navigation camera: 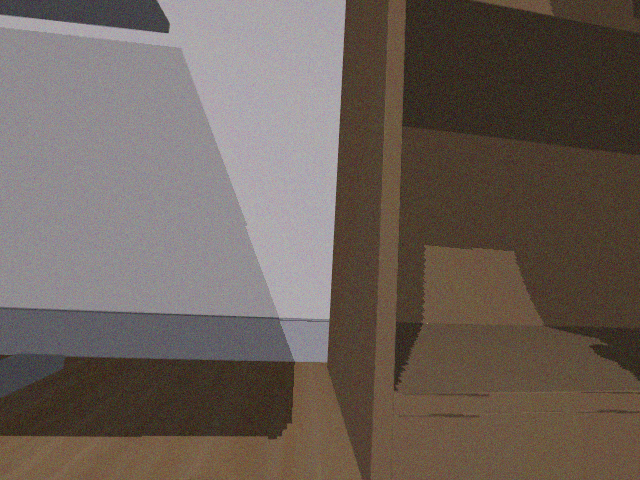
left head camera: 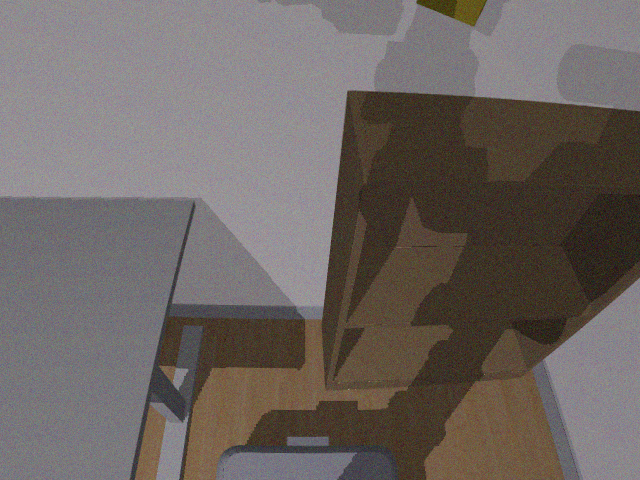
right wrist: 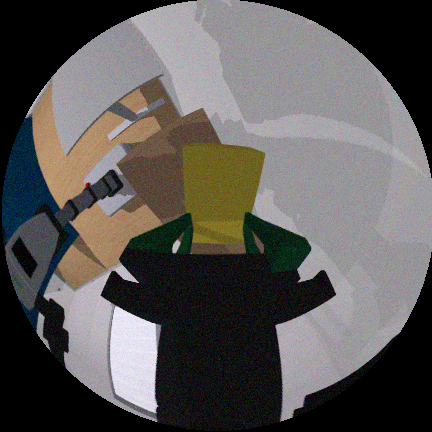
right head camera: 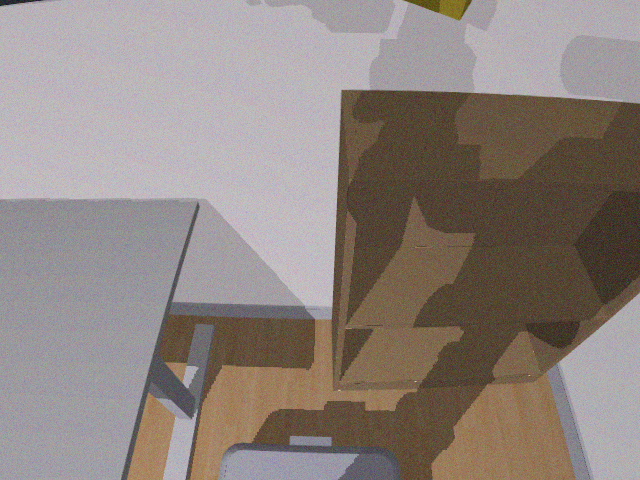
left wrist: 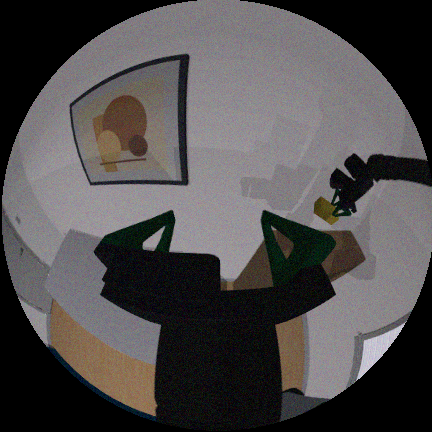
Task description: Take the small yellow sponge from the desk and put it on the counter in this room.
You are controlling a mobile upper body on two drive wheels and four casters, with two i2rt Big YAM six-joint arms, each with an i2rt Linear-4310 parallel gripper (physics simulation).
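Frame: origin at the left arm's base, x back, y right, z up, level; centimetres.
Where they show: left gripper, fingertip midpoint: (left wrist: 217,214); right gripper, fingertip midpoint: (right wrist: 217,215) (left wrist: 331,210).
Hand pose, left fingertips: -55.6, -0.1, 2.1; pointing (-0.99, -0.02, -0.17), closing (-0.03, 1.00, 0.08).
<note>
After its pixels a point has its place, as x, y, z.
The yellow sponge (left head camera: 461,9) {-72.5, 43.6, -12.5} (right head camera: 447,6) {-72.4, 43.9, -12.9} (left wrist: 325,209) {-74.2, 39.8, -9.5} (right wrist: 222,180) {-76.7, 41.1, -8.7} is a block held in the air. It shows at the top edge of both head views, in front of the wall and above the brown shelf unit's top edge. My right gripper (right wrist: 217,215) {-75.0, 44.7, -10.2} (left wrist: 331,210) {-75.0, 44.7, -10.2} is shut on it, one finger on each side; the sponge sticks out past the fingertips. My left gripper (left wrist: 217,214) {-55.6, -0.1, 2.1} is open and empty, well apart from the sponge. A grey-topped table (left head camera: 87,310) {-50.1, -28.2, -69.0} (right head camera: 82,310) {-49.3, -30.3, -69.0} (right wrist: 105,65) stands at the left; I cannot tell whether it is the desk. No counter can be clearly made out.
The tall brown shelf unit (left head camera: 334,258) {-74.8, 29.0, -80.8} (right head camera: 338,206) {-77.9, 28.9, -63.3} (navigation camera: 361,155) {-65.1, 29.3, -103.9} stands against the wall, right of the table. A gap separates them. My base (left head camera: 307,467) {-25.8, 22.3, -115.0} (right head camera: 310,465) {-26.3, 22.8, -115.0} is at the bottom of the head views. A framed picture (left wrist: 125,125) {-85.9, -31.9, 9.5} hangs on the wall.
</note>
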